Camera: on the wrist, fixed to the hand. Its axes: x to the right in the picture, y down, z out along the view.
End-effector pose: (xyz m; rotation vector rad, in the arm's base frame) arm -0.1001 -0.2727 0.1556 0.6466 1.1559 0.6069
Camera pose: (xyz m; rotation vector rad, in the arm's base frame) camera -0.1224 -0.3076 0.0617 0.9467 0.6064 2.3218
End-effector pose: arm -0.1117 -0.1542 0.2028 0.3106 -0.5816 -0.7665
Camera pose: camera -0.1221 -0.2332 0.1381 -0.4360 -0.1100 0.6641
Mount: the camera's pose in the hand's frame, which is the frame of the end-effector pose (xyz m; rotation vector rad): 0.0269 -0.0901 -0.0412 -0.4799 0.4052 1.5503
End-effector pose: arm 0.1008 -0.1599 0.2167 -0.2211 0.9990 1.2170
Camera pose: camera 0.1564 -0.2022 0.1414 0.0167 -1.1826 -2.8925
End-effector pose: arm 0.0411 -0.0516 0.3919 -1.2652 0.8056 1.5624
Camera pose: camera 0.1391 -0.0508 0.3614 0.8901 -1.3950 -1.9356
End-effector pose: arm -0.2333 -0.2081 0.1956 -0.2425 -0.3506 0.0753
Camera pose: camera -0.1909 -0.3014 0.1893 -0.9486 0.3059 1.4589
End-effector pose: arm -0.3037 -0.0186 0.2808 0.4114 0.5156 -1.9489
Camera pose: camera -0.3944 0.0163 0.2478 0.6174 0.6030 -0.2325
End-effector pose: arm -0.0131 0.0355 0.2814 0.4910 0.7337 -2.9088
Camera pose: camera -0.0425 0.1338 0.2782 0.9754 0.5904 -1.1778
